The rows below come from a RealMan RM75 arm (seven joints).
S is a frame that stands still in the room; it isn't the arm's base.
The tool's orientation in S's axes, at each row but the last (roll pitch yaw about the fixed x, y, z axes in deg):
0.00, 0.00, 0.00
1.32, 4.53, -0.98
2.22, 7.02, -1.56
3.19, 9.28, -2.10
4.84, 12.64, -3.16
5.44, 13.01, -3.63
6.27, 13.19, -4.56
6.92, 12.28, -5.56
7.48, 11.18, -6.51
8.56, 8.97, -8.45
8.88, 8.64, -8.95
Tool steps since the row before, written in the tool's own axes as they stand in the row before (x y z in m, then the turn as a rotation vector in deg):
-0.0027, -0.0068, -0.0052, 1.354, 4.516, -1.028
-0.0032, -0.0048, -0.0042, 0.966, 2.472, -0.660
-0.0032, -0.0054, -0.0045, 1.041, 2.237, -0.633
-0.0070, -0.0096, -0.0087, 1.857, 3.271, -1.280
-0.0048, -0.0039, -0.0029, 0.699, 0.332, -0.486
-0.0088, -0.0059, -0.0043, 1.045, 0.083, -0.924
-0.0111, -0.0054, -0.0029, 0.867, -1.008, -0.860
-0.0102, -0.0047, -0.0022, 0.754, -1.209, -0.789
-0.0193, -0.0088, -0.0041, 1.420, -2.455, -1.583
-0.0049, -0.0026, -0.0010, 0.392, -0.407, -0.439
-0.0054, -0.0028, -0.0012, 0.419, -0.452, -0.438
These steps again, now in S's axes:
-0.0027, -0.0068, -0.0052, 1.354, 4.516, -1.028
-0.0036, -0.0046, -0.0040, 0.958, 2.471, -0.677
-0.0039, -0.0051, -0.0043, 1.028, 2.233, -0.669
-0.0087, -0.0088, -0.0080, 1.777, 3.274, -1.381
-0.0056, -0.0033, -0.0021, 0.602, 0.339, -0.598
-0.0100, -0.0048, -0.0027, 0.822, 0.118, -1.124
-0.0120, -0.0041, -0.0008, 0.550, -0.955, -1.137
-0.0109, -0.0034, -0.0005, 0.430, -1.152, -1.068
-0.0207, -0.0059, -0.0014, 0.768, -2.330, -2.129
-0.0054, -0.0017, -0.0006, 0.257, -0.379, -0.550
-0.0059, -0.0017, -0.0008, 0.276, -0.427, -0.560

